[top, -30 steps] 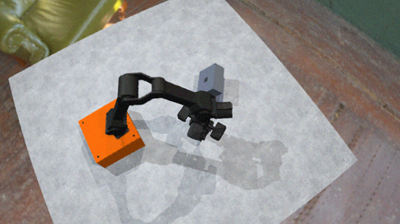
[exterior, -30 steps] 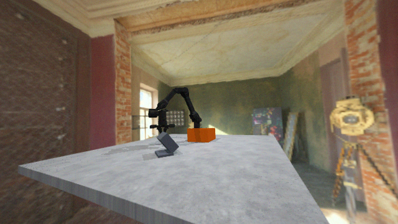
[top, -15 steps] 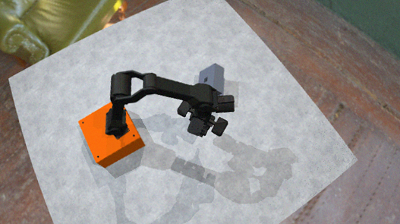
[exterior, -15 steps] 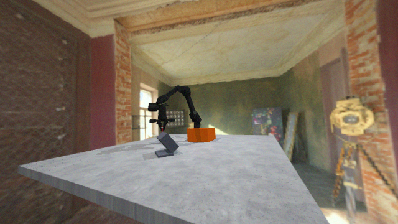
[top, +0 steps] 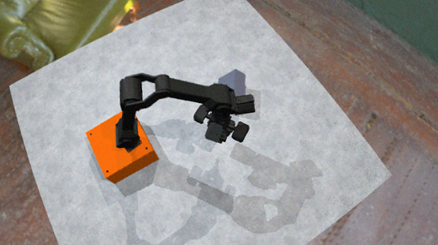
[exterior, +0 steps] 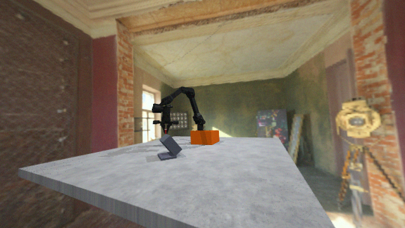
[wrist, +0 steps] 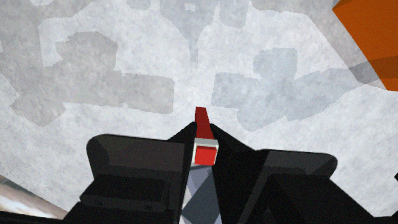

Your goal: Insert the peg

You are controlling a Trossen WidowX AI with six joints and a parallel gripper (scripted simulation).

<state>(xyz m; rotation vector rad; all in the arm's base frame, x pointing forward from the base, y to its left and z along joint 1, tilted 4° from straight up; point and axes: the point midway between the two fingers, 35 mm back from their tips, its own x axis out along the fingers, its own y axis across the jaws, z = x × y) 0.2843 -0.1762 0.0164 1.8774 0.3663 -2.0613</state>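
Now: gripper tip 160 mm short of the grey sloped panel, 140 mm to the right of it and 50 mm above it. Also, from my gripper tip: red square peg: 20 mm above.
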